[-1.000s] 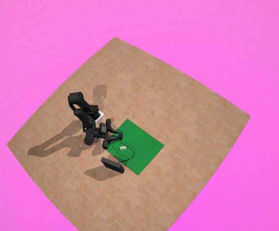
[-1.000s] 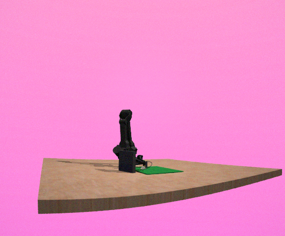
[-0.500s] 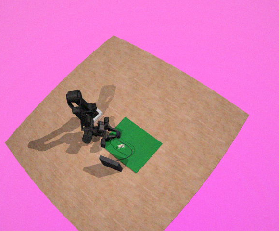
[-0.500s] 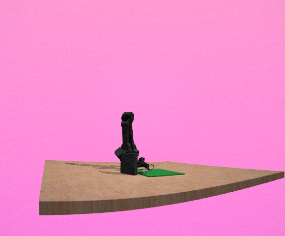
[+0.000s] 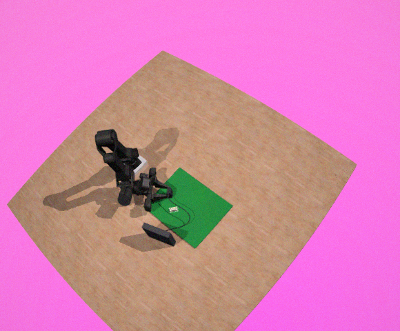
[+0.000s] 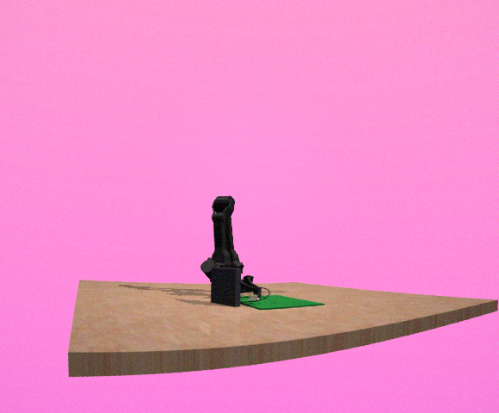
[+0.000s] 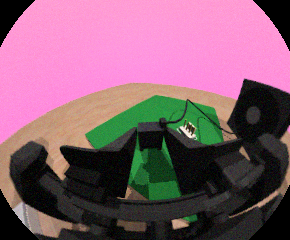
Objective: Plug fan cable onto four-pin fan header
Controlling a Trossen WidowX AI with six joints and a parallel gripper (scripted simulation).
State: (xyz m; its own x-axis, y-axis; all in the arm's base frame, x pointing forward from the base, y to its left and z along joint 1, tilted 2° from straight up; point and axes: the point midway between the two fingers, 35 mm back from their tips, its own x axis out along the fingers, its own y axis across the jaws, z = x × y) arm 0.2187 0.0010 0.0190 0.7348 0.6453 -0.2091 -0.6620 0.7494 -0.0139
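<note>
The dark fan plug is 1 cm below my gripper tip. Round my gripper tip: green board (9 cm ahead, 5 cm below, 1 cm to the left); black fan (16 cm to the right, 12 cm ahead, 2 cm above).
</note>
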